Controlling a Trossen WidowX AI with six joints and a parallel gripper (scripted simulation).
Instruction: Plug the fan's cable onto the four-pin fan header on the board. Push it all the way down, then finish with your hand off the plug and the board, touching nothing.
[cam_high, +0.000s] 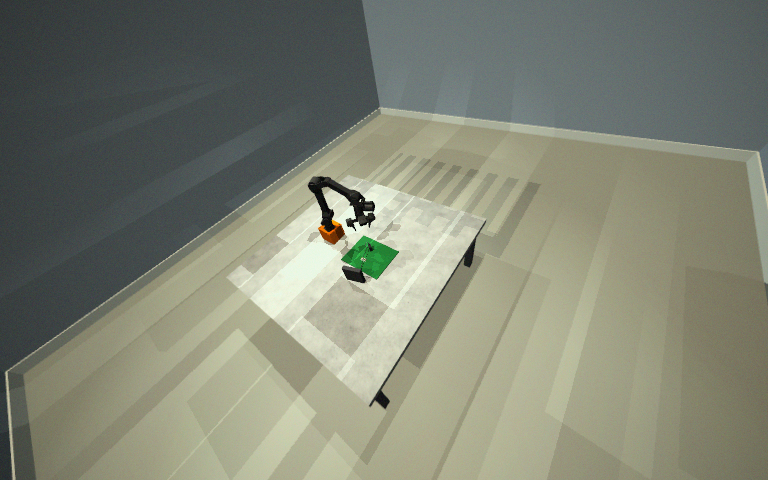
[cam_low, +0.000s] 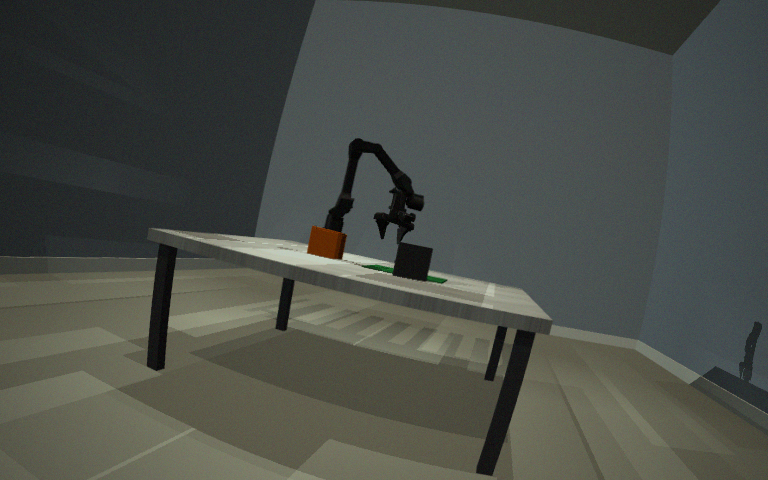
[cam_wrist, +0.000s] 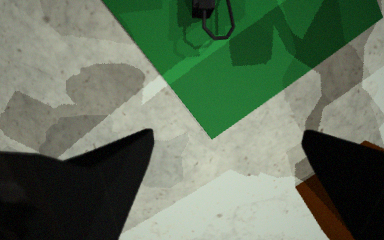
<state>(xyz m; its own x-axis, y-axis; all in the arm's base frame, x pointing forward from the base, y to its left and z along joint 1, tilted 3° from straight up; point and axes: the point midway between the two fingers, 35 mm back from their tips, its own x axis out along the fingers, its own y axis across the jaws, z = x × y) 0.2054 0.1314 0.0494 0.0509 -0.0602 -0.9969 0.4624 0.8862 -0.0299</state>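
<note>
The black plug lies 90 mm ahead of my gripper tip, 40 mm to the right of it and 90 mm below it. Round my gripper tip: black fan 190 mm ahead, 250 mm to the right, 50 mm below; then board 120 mm ahead, 80 mm to the right, 120 mm below; then white four-pin fan header 120 mm ahead, 130 mm to the right, 110 mm below.
</note>
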